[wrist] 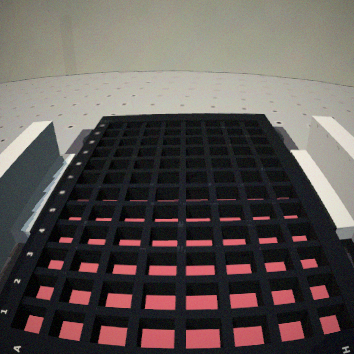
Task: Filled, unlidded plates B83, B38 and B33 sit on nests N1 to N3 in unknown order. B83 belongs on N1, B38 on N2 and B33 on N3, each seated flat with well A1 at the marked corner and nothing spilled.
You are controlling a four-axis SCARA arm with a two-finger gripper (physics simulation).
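Places are measured from the arm's base along level axes (x ahead, y left, z up), in metres.
Where they show: gripper, fingertip midpoint: (181,138).
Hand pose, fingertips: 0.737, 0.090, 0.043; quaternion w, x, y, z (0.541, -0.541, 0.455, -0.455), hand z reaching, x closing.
Note:
Each offset is from my fingertips to the centre of the thing, as dx, dy, dz. "spot": to the spot under its first point. Level surfaces: height alone.
A black multi-well plate @[-0.024, -0.004, -0.011] (181,275) fills the middle and bottom of the wrist view. Pink filling shows in its nearer wells; the far wells look dark. Letter A is at its near left corner, H at its near right corner, and numbers rise from 1 along the left edge away from the camera. No plate name shows. My gripper (181,138) is shut on this plate, with one pale finger pad against each long side. Parts of a dark grey nest @[spot: +0.027, +0.062, -0.018] (78,142) show beyond both sides of the plate. Whether the plate sits flat in it is hidden. The other plates do not show.
A pale deck @[dz -0.030] (180,95) with rows of small holes stretches beyond the plate to a plain greenish-grey wall (180,35). The white gripper fingers stand at the left and right edges of the view.

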